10 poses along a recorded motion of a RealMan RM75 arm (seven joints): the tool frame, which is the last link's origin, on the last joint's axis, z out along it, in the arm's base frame.
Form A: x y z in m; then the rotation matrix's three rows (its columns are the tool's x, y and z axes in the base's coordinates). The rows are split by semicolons.
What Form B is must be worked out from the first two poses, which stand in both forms.
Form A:
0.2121 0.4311 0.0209; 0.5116 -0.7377 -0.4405; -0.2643 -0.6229 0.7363; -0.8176 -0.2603 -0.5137
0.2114 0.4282 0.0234; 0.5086 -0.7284 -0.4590; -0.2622 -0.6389 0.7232; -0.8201 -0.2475 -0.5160
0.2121 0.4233 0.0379; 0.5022 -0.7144 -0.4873; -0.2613 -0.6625 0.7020; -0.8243 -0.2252 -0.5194
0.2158 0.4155 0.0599; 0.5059 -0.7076 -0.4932; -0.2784 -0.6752 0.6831; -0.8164 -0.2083 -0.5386
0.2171 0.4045 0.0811; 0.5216 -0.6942 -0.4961; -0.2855 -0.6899 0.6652; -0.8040 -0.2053 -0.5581
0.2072 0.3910 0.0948; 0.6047 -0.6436 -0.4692; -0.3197 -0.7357 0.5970; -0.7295 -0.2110 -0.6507
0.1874 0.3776 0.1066; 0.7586 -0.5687 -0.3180; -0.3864 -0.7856 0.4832; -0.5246 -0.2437 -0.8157
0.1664 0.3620 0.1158; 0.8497 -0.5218 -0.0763; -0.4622 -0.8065 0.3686; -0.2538 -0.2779 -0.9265
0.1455 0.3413 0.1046; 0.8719 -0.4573 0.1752; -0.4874 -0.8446 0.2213; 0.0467 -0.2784 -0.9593
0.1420 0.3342 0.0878; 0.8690 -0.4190 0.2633; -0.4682 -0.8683 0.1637; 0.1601 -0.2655 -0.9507
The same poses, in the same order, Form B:
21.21 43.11 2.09; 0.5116 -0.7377 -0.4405; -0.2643 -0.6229 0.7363; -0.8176 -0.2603 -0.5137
21.14 42.82 2.34; 0.5086 -0.7284 -0.4590; -0.2622 -0.6389 0.7232; -0.8201 -0.2475 -0.5160
21.21 42.33 3.79; 0.5022 -0.7144 -0.4873; -0.2613 -0.6625 0.7020; -0.8243 -0.2252 -0.5194
21.58 41.55 5.99; 0.5059 -0.7076 -0.4932; -0.2784 -0.6752 0.6831; -0.8164 -0.2083 -0.5386
21.71 40.45 8.11; 0.5216 -0.6942 -0.4961; -0.2855 -0.6899 0.6652; -0.8040 -0.2053 -0.5581
20.72 39.10 9.48; 0.6047 -0.6436 -0.4692; -0.3197 -0.7357 0.5970; -0.7295 -0.2110 -0.6507
18.74 37.76 10.66; 0.7586 -0.5687 -0.3180; -0.3864 -0.7856 0.4832; -0.5246 -0.2437 -0.8157
16.64 36.20 11.58; 0.8497 -0.5218 -0.0763; -0.4622 -0.8065 0.3686; -0.2538 -0.2779 -0.9265
14.55 34.13 10.46; 0.8719 -0.4573 0.1752; -0.4874 -0.8446 0.2213; 0.0467 -0.2784 -0.9593
14.20 33.42 8.78; 0.8690 -0.4190 0.2633; -0.4682 -0.8683 0.1637; 0.1601 -0.2655 -0.9507

